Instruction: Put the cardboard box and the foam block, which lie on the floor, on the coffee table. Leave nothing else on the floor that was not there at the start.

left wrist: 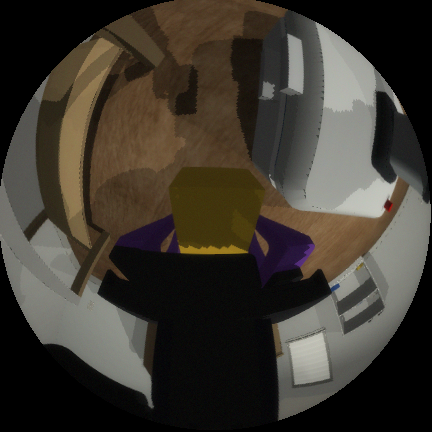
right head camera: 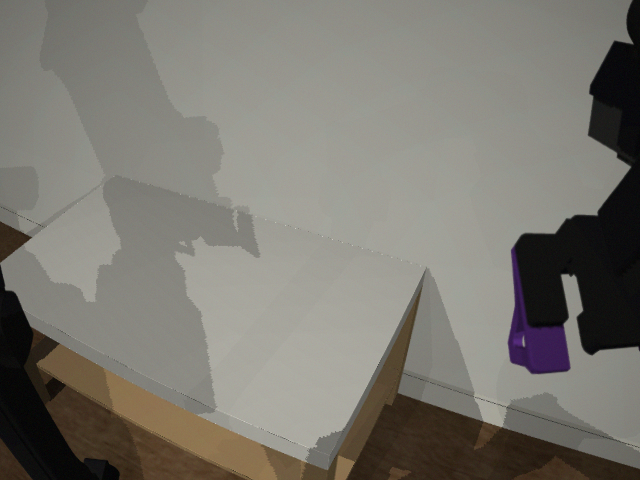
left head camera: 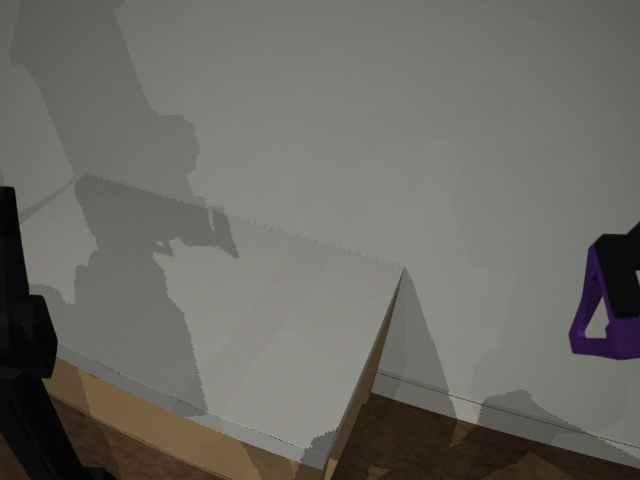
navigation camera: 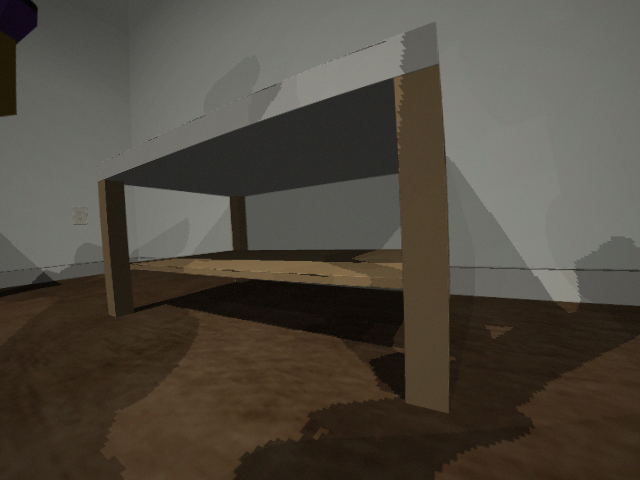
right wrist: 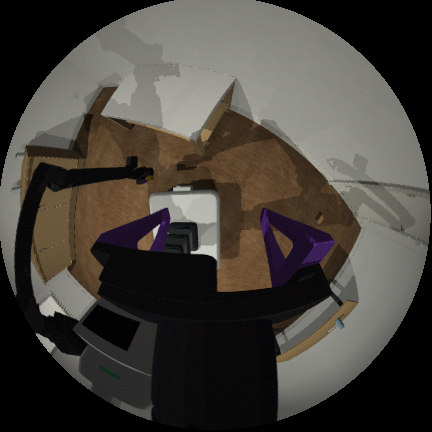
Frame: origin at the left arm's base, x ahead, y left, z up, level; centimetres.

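Where they show: left gripper, fingertip midpoint: (left wrist: 213,213); right gripper, fingertip midpoint: (right head camera: 579,347) (left head camera: 626,337) (right wrist: 214,212).
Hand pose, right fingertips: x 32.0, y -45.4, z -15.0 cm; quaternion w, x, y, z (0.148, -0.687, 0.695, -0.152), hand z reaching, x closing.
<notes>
After its pixels a point has its place.
The yellow foam block (left wrist: 215,210) @[x 43.9, y -2.5, z -81.2 cm] (navigation camera: 7,77) @[x 46.5, y -4.0, z -83.7 cm] is between the purple fingers of my left gripper (left wrist: 213,213) @[x 43.7, y 0.2, z -84.7 cm], which is shut on it above the floor, in front of the coffee table. The coffee table (left head camera: 279,330) @[x 90.4, y -30.4, z -70.7 cm] (right head camera: 299,330) @[x 90.3, y -31.3, z -70.7 cm] (right wrist: 185,105) @[x 84.0, y -29.3, z -70.7 cm] (navigation camera: 336,77) @[x 66.6, y -24.3, z -73.3 cm] has a light grey top and wooden legs and stands against the wall. A small brown box (right wrist: 320,217) @[x 5.9, y -161.7, z -110.7 cm], apparently the cardboard box, lies on the floor near the wall, at the right in the right wrist view. My right gripper (right wrist: 214,212) @[x 32.0, y -45.4, z -15.0 cm] is open and empty, with its fingers wide apart.
The white robot base (right wrist: 205,205) @[x 21.8, y -39.3, z -89.8 cm] stands below my right gripper. A wooden cabinet (right wrist: 55,215) @[x 18.7, y 155.0, z -75.3 cm] is at the left in the right wrist view, and a brown-topped table (right wrist: 320,336) @[x -149.2, y -190.0, z -43.7 cm] is at the lower right. The coffee table has a lower wooden shelf (navigation camera: 310,272) @[x 76.3, y -18.8, z -100.7 cm]. Walls stand close behind it.
</notes>
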